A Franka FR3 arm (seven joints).
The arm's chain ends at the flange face. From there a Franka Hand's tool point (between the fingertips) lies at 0.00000 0.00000 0.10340 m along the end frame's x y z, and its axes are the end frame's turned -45 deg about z.
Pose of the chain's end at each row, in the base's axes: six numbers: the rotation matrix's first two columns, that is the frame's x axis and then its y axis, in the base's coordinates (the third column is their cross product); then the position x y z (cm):
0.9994, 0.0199, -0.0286, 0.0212, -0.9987, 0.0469, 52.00, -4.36, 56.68
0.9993, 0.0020, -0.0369, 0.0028, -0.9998, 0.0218, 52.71, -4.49, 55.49
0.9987, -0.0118, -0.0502, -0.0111, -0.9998, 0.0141, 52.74, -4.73, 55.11
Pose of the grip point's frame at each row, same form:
0.6917, 0.7203, -0.0534, 0.7217, -0.6921, 0.0129, 51.71, -4.85, 46.36
0.7046, 0.7084, -0.0415, 0.7086, -0.7056, -0.0107, 52.33, -4.72, 45.16
0.7140, 0.6986, -0.0455, 0.6983, -0.7153, -0.0255, 52.22, -4.87, 44.78

